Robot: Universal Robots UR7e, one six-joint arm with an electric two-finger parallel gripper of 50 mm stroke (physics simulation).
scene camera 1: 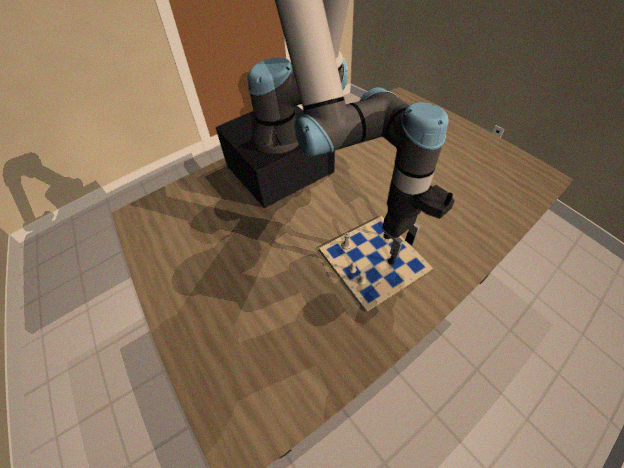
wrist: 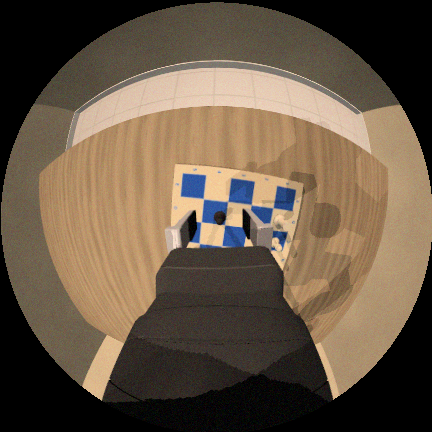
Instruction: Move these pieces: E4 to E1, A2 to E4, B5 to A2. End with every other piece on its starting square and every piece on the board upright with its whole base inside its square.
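Note:
The blue and cream board (scene camera 1: 366, 307) (wrist: 176, 175) lies on the table. A small black piece (scene camera 1: 391, 261) (wrist: 220, 217) stands on a blue square that I read as D4. My gripper (scene camera 1: 403, 244) (wrist: 219, 218) is open, with its fingers above and on either side of this piece; it holds nothing. E4 and E1 show no piece. A white piece (scene camera 1: 345, 242) stands on A2; it does not show in the wrist view. The arm largely hides B5 in the scene view; I cannot clearly tell what stands there.
One white piece (scene camera 1: 353, 269) (wrist: 276, 243) stands on C1. Another white piece (scene camera 1: 360, 278) (wrist: 279, 221) stands beside it on D1. The arm's black pedestal (scene camera 1: 297, 178) is at the back of the wooden table (scene camera 1: 282, 367) (wrist: 125, 200).

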